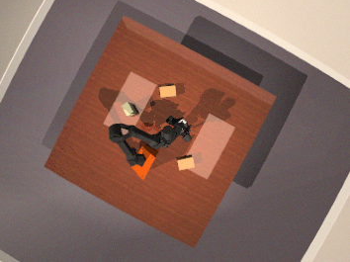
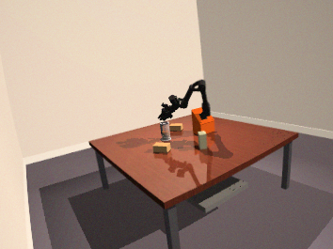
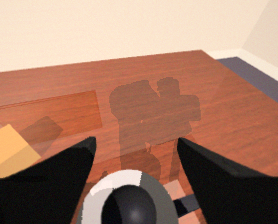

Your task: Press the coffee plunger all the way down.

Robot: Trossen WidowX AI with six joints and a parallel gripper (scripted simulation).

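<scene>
Right now the coffee press is 9 cm below my gripper tip and 4 cm behind it.
</scene>
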